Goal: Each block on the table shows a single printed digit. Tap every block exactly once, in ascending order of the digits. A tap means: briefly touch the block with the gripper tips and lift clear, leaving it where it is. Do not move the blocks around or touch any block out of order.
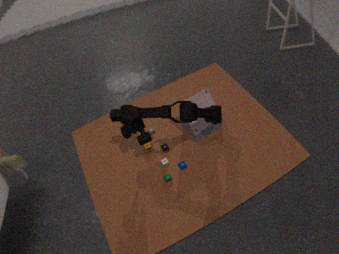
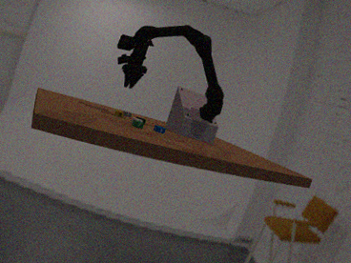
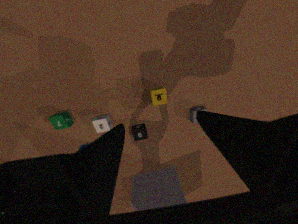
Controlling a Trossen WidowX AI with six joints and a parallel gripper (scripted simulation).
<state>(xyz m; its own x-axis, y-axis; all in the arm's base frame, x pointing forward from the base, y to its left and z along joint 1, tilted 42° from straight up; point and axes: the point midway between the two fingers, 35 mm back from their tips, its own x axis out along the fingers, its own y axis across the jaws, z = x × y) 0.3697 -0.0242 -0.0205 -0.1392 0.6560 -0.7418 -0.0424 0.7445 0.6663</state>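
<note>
Now: the black block 11 cm below my gripper tip, 9 cm behind it and 4 cm to the left of it. Also, from my gripper tip: grey block: 11 cm below, 10 cm to the right, 6 cm behind; white block: 12 cm to the left, 11 cm below, 5 cm behind; yellow block: 11 cm below, 1 cm to the right.
</note>
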